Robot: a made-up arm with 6 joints.
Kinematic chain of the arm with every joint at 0, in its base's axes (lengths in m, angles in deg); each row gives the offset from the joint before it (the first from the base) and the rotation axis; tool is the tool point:
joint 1: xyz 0 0 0.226 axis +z
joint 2: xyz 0 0.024 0 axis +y
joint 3: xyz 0 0 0.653 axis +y
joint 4: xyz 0 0 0.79 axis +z
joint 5: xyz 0 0 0 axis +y
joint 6: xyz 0 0 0.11 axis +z
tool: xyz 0 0 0
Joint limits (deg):
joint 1: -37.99..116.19
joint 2: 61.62..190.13
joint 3: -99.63..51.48
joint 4: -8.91..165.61
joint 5: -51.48..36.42
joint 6: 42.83..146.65
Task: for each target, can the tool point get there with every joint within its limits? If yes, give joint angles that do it. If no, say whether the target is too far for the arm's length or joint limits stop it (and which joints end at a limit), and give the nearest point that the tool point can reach.
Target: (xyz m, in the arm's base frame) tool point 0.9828 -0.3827 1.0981
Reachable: yes | joints -24.20 83.51 -57.58 63.72 17.60 124.75
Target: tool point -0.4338 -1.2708 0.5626
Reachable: no: joint limits stop it (at a limit: joint 1, joint 3, joint 5) | nearest point 0.5740 -0.5244 0.8186 | short by 1.280 m
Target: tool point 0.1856 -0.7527 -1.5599
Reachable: no: too far | nearest point 0.1353 -0.5488 -1.1963 | short by 0.420 m
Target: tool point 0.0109 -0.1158 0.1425
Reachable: no: joint limits stop it (at a limit: joint 1, joint 2, joint 3, joint 5) | nearest point 0.5914 -0.4521 -0.3398 | short by 0.826 m
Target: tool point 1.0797 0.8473 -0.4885
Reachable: yes | joints 38.11 115.67 1.58 136.36 -18.18 76.16
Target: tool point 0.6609 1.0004 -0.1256
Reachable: yes | joints 54.87 150.05 -72.80 145.76 10.34 117.63
